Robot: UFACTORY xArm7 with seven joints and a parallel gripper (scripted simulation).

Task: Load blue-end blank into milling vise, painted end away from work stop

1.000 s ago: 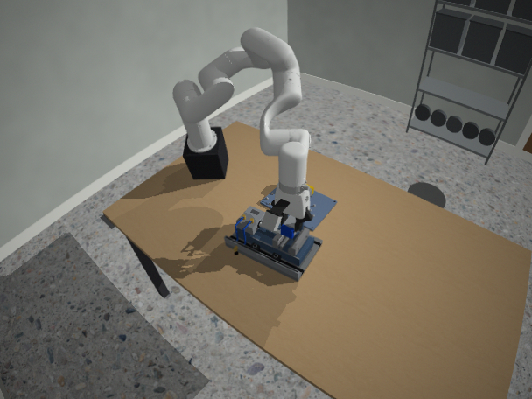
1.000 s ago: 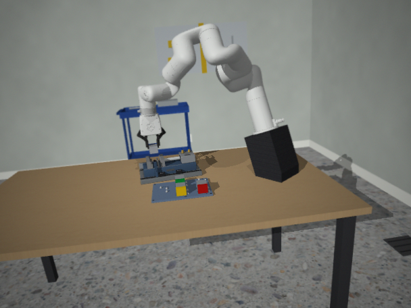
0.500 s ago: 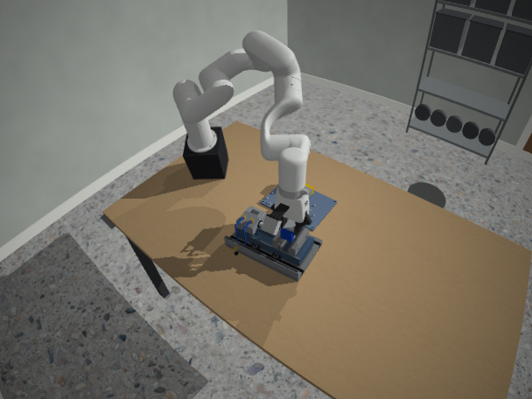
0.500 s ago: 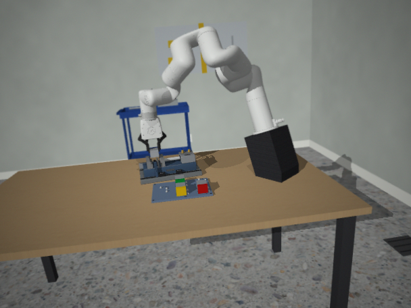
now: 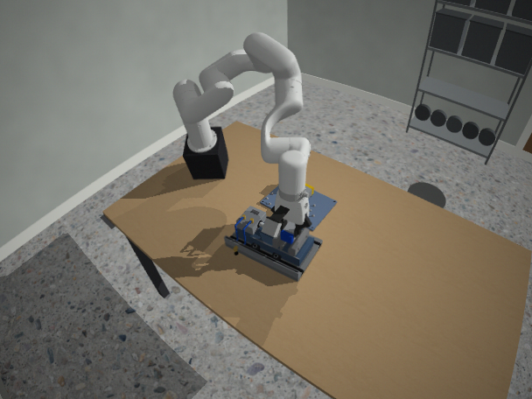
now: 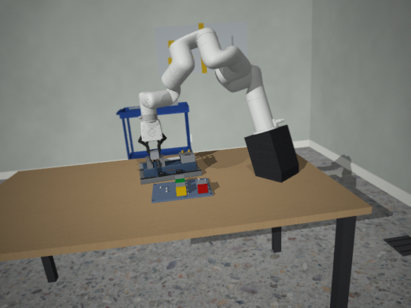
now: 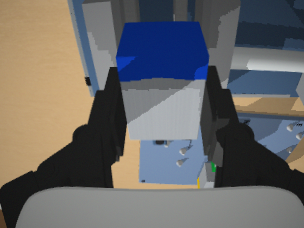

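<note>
The blue-ended blank lies 2 cm below my hand. Also, from my hand: black work stop rod 5 cm to the left, 5 cm below, 1 cm behind; then moving jaw 6 cm below, 3 cm behind; then fixed jaw 6 cm below, 3 cm ahead, 1 cm to the left.
</note>
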